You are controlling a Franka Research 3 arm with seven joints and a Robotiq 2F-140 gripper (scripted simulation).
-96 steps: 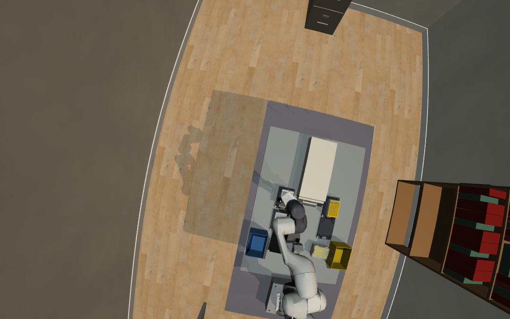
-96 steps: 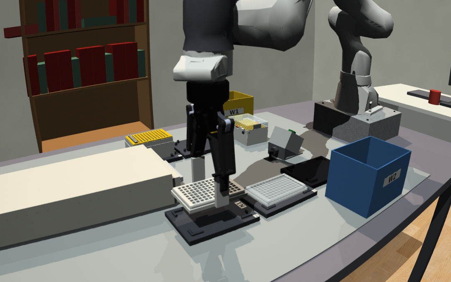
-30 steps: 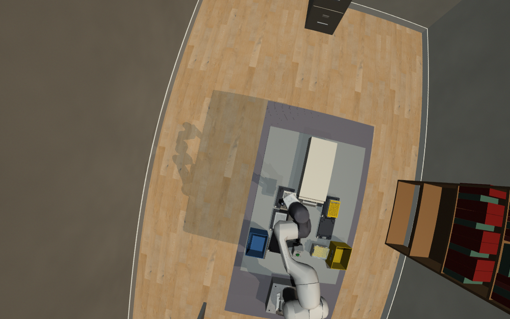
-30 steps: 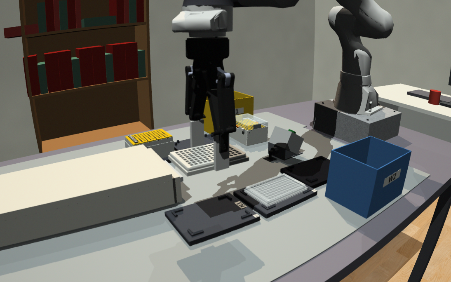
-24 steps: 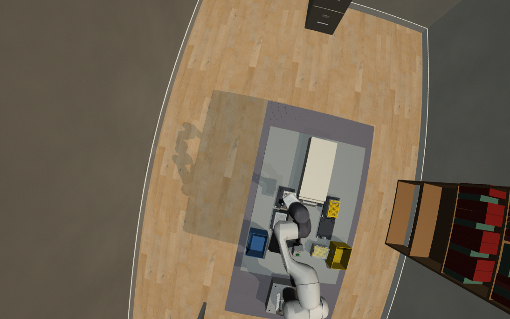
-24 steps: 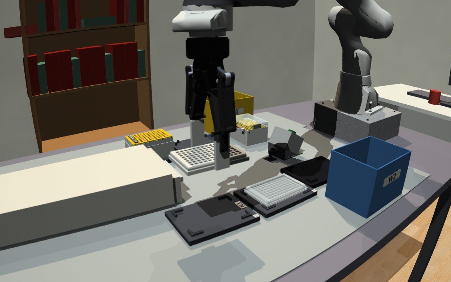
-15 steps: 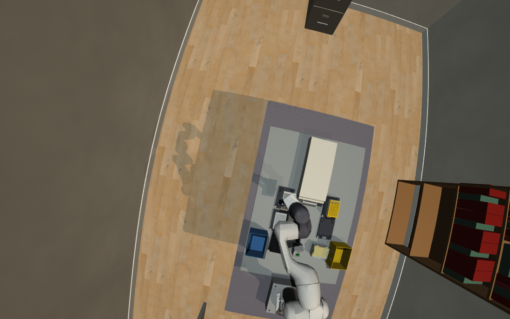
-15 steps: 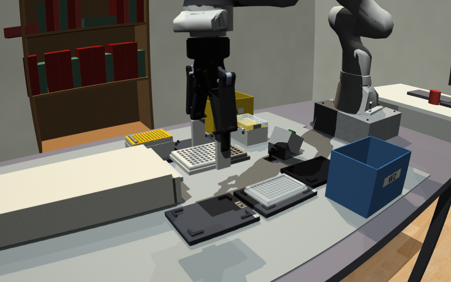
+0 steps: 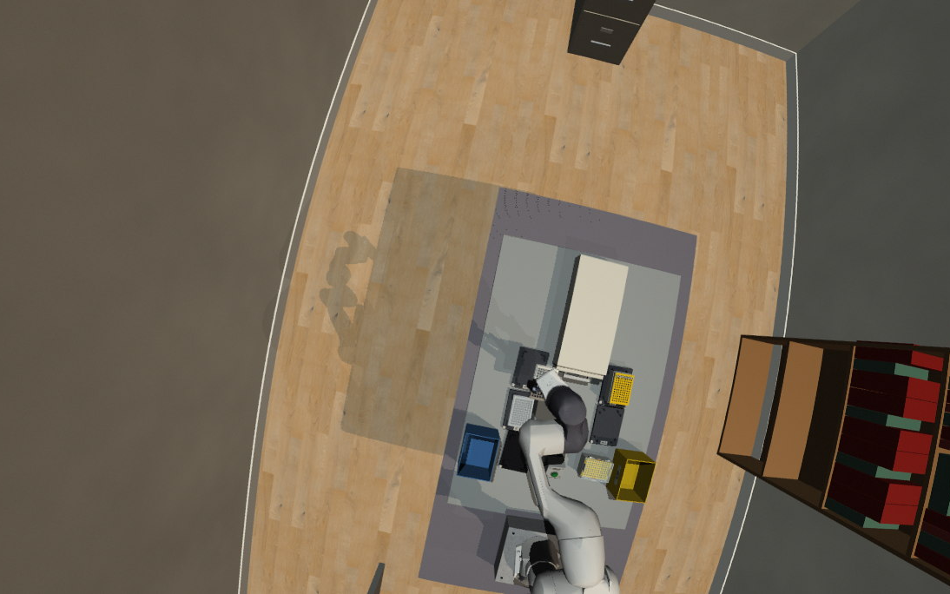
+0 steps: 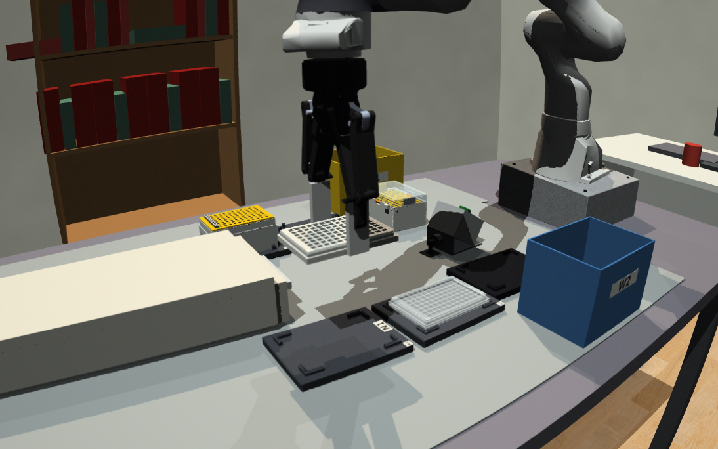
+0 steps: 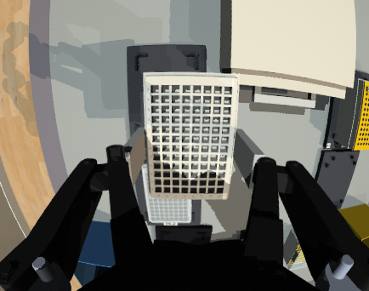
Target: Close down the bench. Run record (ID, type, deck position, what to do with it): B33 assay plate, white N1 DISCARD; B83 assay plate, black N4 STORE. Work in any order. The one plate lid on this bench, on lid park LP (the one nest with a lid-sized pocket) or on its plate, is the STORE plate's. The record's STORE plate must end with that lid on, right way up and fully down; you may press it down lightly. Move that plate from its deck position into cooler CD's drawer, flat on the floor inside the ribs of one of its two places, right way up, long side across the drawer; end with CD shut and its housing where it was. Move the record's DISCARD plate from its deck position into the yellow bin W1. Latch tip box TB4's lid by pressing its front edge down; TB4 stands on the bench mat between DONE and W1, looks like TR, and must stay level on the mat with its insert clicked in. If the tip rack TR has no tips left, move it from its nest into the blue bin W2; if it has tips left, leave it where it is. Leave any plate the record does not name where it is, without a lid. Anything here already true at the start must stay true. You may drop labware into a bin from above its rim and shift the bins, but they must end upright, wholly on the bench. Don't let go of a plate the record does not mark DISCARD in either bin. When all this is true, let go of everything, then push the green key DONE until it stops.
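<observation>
My gripper is now 320 mm past the yellow bin W1, 480 mm to the left of it and 130 mm above it. Also, from my hand: white plate (20 mm below); clear plate (150 mm behind, 30 mm to the left, 140 mm below); nest N1 (30 mm ahead, 30 mm to the left, 160 mm below).
</observation>
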